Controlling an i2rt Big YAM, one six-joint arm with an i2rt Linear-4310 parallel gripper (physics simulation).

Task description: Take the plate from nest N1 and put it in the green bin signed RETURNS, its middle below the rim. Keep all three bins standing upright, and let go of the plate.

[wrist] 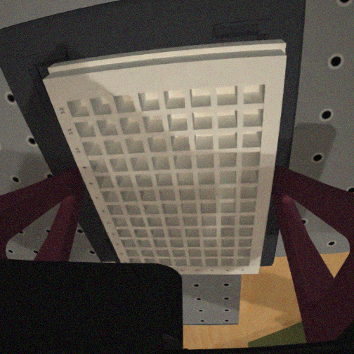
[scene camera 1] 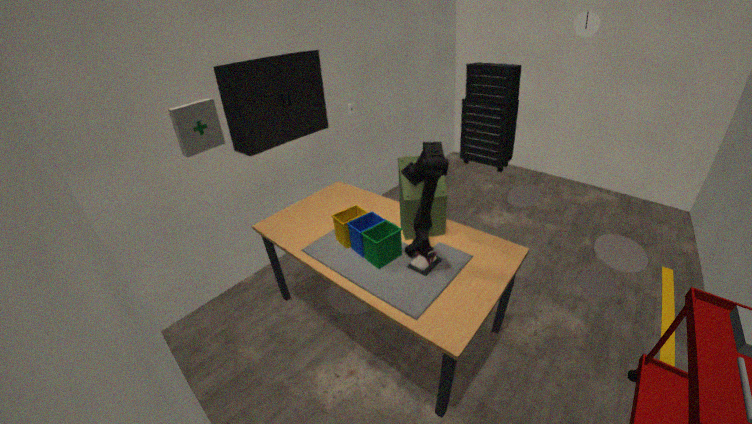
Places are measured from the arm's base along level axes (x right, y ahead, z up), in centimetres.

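Where they show: gripper, fingertip midpoint: [scene camera 1: 423, 261]; arm's base at its link origin: [scene camera 1: 413, 174].
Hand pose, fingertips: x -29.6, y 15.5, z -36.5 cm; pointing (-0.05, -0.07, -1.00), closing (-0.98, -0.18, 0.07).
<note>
Each offset is from my fingertips to the centre of the thing. "spot": to the spot under its first point. Level surfaces: height alone.
The plate @[dz +0.6, dx +0.2, dy -0.4 cm] [scene camera 1: 418, 261] [wrist: 175, 160], off-white with a grid of square wells, lies on the dark nest @[dz -0.8, dx -0.4, dy -0.6 cm] [scene camera 1: 421, 271] [wrist: 150, 27]. The label of the nest does not show in the wrist view. My gripper [scene camera 1: 426, 257] [wrist: 177, 177] is open, with its dark red fingers at the two long sides of the plate. Whether they touch it I cannot tell. The green bin @[dz +7.5, dx +17.8, dy +14.7 cm] [scene camera 1: 381, 247] stands upright on the mat, left of the plate in the scene view; its sign cannot be read.
The blue bin @[spot: dz +16.5, dx +22.7, dy +23.6 cm] [scene camera 1: 362, 232] and the yellow bin @[dz +7.5, dx +44.0, dy +20.5 cm] [scene camera 1: 343, 228] stand upright in a row beside the green one. The grey perforated mat @[dz -1.5 cm] [scene camera 1: 410, 300] [wrist: 325, 85] lies on the wooden table @[dz -2.8 cm] [scene camera 1: 315, 205] [wrist: 280, 280]. A dull green box [scene camera 1: 408, 215] [wrist: 280, 340] stands behind the arm.
</note>
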